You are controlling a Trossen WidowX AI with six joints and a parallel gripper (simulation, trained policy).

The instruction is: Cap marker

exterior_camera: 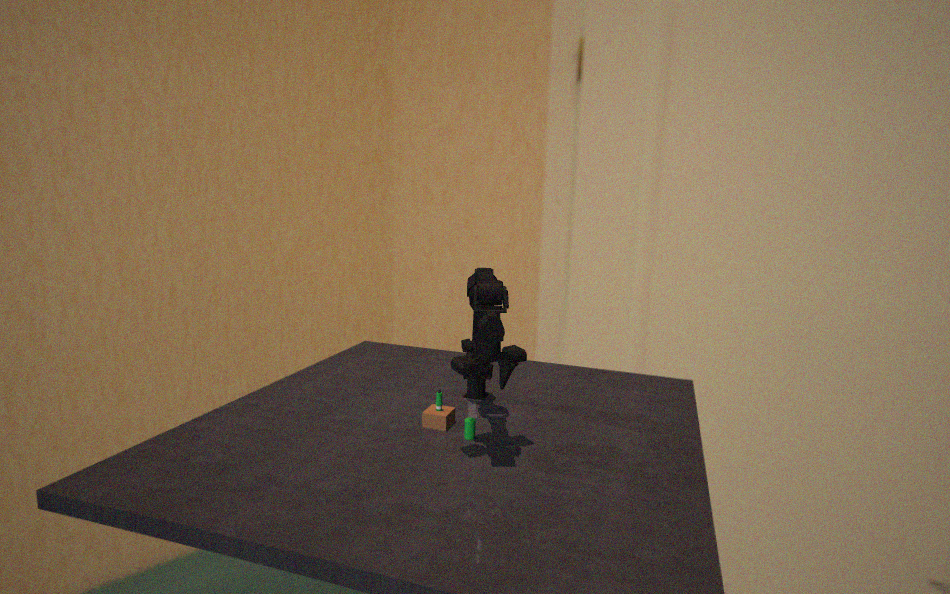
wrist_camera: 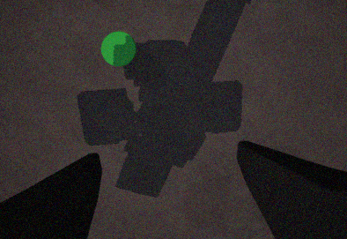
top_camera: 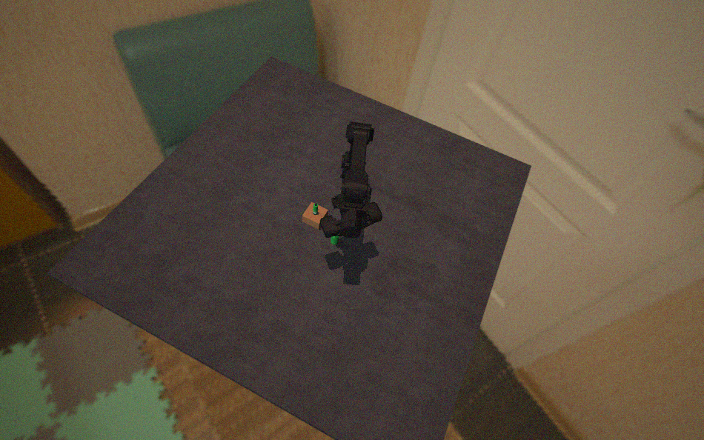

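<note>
My gripper tip is 20 mm past the green cap, 60 mm to the left of it and 110 mm above it. The rest, counted from my gripper tip: holder block: 60 mm behind, 160 mm to the right, 120 mm below.
</note>
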